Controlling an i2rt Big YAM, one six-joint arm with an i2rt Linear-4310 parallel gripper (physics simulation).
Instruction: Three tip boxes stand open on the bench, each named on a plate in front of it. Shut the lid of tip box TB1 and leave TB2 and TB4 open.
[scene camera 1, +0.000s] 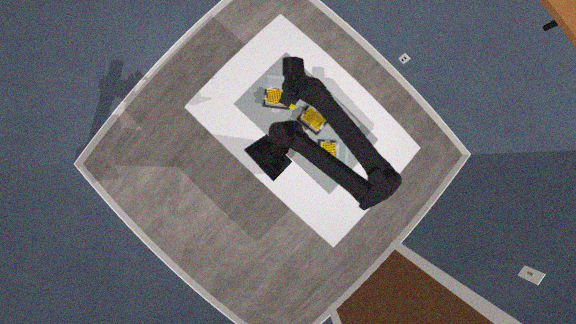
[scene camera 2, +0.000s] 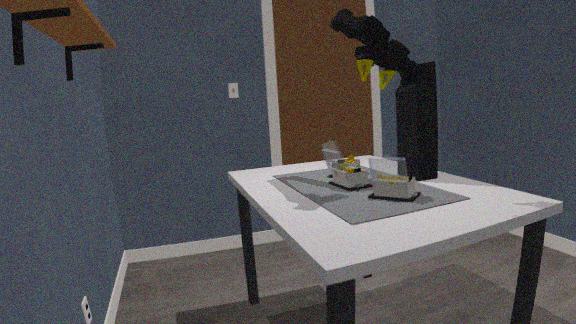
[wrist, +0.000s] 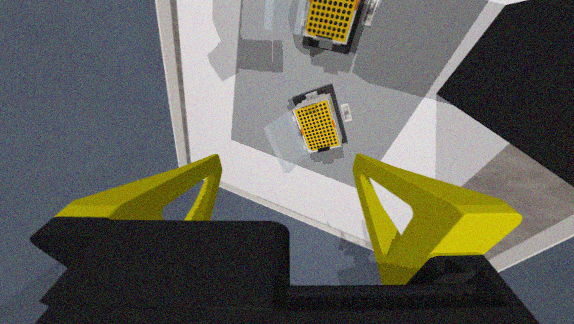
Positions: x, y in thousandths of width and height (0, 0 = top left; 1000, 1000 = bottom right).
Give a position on a grey mat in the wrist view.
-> At 684, 199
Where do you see my gripper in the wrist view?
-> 501, 498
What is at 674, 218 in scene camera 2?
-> My gripper.
